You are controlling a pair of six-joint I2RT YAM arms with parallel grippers.
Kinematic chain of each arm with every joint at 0, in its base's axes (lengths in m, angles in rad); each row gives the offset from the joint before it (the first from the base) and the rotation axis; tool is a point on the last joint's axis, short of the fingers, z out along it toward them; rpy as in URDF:
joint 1: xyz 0 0 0.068 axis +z
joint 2: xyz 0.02 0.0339 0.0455 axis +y
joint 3: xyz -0.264 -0.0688 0 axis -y
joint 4: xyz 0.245 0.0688 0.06 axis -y
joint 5: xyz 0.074 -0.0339 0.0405 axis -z
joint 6: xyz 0.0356 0 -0.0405 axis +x
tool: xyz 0 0 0 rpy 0 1.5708 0
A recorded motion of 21 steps. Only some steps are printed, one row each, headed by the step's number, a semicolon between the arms.
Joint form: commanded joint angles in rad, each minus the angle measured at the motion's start. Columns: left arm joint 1, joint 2, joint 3, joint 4, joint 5, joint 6; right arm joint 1, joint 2, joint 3, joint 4, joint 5, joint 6.
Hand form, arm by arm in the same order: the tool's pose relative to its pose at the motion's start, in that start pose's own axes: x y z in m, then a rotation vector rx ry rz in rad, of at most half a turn. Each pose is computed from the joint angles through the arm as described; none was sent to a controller.
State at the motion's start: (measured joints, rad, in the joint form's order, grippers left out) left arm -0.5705 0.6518 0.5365 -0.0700 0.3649 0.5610; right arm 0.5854 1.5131 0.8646 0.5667 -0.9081 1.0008
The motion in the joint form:
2: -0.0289 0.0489 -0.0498 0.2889 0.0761 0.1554; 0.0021 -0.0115 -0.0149 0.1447 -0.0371 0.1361
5: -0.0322 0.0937 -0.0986 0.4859 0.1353 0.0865; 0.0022 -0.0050 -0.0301 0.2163 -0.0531 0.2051
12: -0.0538 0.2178 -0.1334 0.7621 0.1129 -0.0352; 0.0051 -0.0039 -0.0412 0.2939 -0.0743 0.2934
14: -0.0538 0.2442 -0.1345 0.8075 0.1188 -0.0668; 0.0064 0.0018 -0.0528 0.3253 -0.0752 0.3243
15: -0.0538 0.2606 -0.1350 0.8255 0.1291 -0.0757; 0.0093 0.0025 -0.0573 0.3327 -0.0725 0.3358
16: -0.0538 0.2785 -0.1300 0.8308 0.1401 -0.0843; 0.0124 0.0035 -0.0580 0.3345 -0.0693 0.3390
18: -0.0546 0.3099 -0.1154 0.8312 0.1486 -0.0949; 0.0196 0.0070 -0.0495 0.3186 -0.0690 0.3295
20: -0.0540 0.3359 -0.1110 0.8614 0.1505 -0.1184; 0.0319 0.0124 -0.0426 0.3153 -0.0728 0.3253
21: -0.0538 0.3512 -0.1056 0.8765 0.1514 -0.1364; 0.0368 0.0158 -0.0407 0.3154 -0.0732 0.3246
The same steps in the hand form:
2: -0.0083 0.0006 0.0111 -0.0197 -0.2025 0.2319; -0.0022 0.0130 -0.0021 -0.0932 -0.0065 0.0230
5: -0.0060 -0.0011 0.0179 -0.0142 -0.3142 0.2101; -0.0009 0.0134 -0.0027 -0.1262 -0.0020 0.0510
12: -0.0035 -0.0003 0.0345 -0.0526 -0.4070 0.1325; 0.0000 0.0176 -0.0034 -0.1694 0.0102 0.0848
14: -0.0031 0.0004 0.0376 -0.0493 -0.4243 0.1095; 0.0020 0.0158 -0.0033 -0.1776 0.0115 0.1041
15: -0.0021 0.0002 0.0399 -0.0387 -0.4297 0.1032; 0.0032 0.0154 -0.0029 -0.1792 0.0121 0.1141
16: -0.0013 0.0005 0.0429 -0.0235 -0.4284 0.0939; 0.0038 0.0154 -0.0021 -0.1797 0.0121 0.1175
18: -0.0007 0.0017 0.0486 -0.0054 -0.4194 0.0784; 0.0040 0.0158 0.0006 -0.1769 0.0200 0.1171
20: -0.0003 0.0029 0.0522 -0.0031 -0.4267 0.0592; 0.0052 0.0170 0.0045 -0.1824 0.0348 0.1143
21: -0.0006 0.0039 0.0544 -0.0010 -0.4311 0.0438; 0.0059 0.0170 0.0061 -0.1839 0.0399 0.1148

